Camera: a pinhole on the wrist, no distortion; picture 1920 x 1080 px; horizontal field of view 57.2 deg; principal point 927.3 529.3 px. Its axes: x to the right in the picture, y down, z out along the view. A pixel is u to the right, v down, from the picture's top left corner.
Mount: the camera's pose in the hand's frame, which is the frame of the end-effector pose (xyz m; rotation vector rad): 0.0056 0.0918 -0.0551 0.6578 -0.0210 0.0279
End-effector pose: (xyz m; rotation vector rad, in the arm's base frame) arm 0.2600 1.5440 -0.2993 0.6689 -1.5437 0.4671
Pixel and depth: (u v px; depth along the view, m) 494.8 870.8 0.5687
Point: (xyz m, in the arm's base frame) 0.0298 1.1357 -0.5001
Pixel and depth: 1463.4 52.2 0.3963
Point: 0.2667 1.2252 -0.2159
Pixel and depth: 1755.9 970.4 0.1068
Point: 0.1924 1.5420 -0.2454
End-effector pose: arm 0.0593 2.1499 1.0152 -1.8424 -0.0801 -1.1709
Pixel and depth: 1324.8 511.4 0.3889
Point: 0.2086 2.3818 1.1475
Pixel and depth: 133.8 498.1 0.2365
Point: 0.0609 2.3146 0.9613
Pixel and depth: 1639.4 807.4 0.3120
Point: 0.2542 2.2960 1.1195
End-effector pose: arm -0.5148 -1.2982 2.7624 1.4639 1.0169 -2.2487
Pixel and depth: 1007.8 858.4 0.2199
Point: -0.6253 -1.3878 2.7909
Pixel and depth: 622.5 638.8 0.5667
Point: -0.8833 -1.4298 3.0434
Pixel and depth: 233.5 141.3 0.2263
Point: -0.5890 -1.3095 2.8945
